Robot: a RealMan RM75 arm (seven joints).
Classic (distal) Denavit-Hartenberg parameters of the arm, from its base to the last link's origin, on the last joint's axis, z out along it. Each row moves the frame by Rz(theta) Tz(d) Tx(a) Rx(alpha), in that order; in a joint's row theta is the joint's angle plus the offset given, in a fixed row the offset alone. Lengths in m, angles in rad.
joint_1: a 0, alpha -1.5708, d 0.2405, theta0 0
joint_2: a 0, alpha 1.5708, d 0, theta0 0
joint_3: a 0, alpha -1.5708, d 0.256, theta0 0
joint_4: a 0, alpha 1.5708, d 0, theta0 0
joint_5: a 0, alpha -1.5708, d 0.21, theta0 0
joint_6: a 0, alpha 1.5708, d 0, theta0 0
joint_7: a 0, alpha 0, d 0.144, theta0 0
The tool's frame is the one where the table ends.
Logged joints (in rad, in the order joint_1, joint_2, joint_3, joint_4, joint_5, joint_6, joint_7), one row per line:
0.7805, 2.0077, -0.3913, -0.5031, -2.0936, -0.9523, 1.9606
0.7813, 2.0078, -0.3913, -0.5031, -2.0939, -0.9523, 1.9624
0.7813, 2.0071, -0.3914, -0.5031, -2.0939, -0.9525, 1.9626
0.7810, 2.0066, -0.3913, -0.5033, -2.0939, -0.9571, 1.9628
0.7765, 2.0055, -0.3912, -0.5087, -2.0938, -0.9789, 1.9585
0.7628, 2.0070, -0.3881, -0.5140, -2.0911, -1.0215, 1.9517
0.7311, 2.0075, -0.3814, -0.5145, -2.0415, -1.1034, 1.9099
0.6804, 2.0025, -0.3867, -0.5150, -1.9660, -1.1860, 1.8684
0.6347, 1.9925, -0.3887, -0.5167, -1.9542, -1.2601, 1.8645
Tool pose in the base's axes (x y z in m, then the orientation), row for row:
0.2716, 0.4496, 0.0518, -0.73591, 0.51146, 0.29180, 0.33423
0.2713, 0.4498, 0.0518, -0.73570, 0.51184, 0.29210, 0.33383
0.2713, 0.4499, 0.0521, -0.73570, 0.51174, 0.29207, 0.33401
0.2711, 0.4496, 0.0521, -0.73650, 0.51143, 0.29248, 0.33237
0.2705, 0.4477, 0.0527, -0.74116, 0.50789, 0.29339, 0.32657
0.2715, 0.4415, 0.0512, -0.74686, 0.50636, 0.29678, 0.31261
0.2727, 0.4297, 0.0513, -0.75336, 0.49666, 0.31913, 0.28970
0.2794, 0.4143, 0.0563, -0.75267, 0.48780, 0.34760, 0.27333
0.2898, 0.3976, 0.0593, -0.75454, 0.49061, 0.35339, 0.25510
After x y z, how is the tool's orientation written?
As a quaternion, x y z w.
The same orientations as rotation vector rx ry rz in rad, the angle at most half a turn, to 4 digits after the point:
-1.9208, 1.3350, 0.7616
-1.9206, 1.3362, 0.7626
-1.9205, 1.3358, 0.7624
-1.9241, 1.3361, 0.7641
-1.9418, 1.3306, 0.7687
-1.9702, 1.3357, 0.7829
-2.0101, 1.3252, 0.8515
-2.0249, 1.3123, 0.9352
-2.0490, 1.3323, 0.9596

